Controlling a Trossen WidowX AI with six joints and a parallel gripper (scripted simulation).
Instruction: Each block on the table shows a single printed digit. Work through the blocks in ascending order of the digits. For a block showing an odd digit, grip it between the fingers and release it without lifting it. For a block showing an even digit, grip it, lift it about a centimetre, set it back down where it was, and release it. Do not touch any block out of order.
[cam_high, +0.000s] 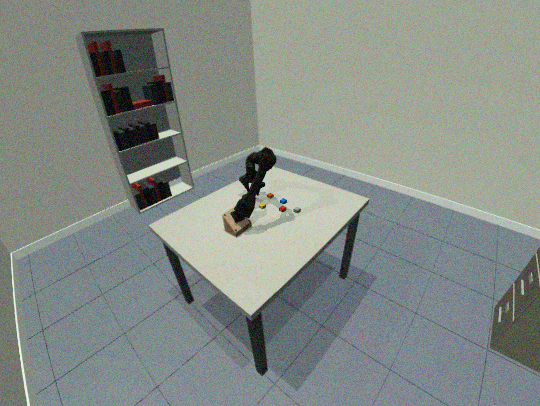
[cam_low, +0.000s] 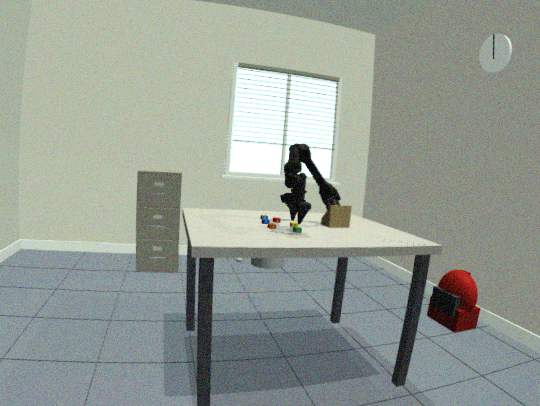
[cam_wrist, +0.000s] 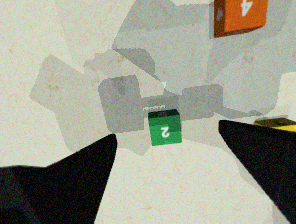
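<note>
My gripper tip is now 30 mm above the green block and 10 mm past it. The rest, counted from my gripper tip: yellow block: 120 mm to the right, 30 mm below, 30 mm behind; blue block: 180 mm to the right, 100 mm ahead, 30 mm below; orange block: 90 mm ahead, 70 mm to the right, 30 mm below.
</note>
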